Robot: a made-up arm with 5 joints. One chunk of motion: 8 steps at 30 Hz.
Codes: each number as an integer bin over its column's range. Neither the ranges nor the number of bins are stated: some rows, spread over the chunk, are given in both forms.
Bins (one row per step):
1: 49 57 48 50 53 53
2: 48 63 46 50 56 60
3: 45 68 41 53 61 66
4: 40 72 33 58 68 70
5: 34 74 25 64 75 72
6: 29 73 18 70 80 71
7: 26 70 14 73 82 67
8: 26 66 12 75 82 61
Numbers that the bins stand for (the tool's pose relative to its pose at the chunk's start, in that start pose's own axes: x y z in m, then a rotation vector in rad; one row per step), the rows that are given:
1: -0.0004 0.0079 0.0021 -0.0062 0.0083 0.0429
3: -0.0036 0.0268 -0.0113 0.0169 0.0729 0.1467
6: -0.0166 0.0354 -0.0555 0.1474 0.2265 0.1866
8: -0.0190 0.0233 -0.0670 0.1858 0.2426 0.1068
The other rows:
2: -0.0012 0.0182 -0.0017 -0.0062 0.0325 0.0988
4: -0.0077 0.0336 -0.0267 0.0553 0.1295 0.1786
5: -0.0125 0.0371 -0.0420 0.1013 0.1861 0.1945
7: -0.0190 0.0302 -0.0631 0.1704 0.2426 0.1546

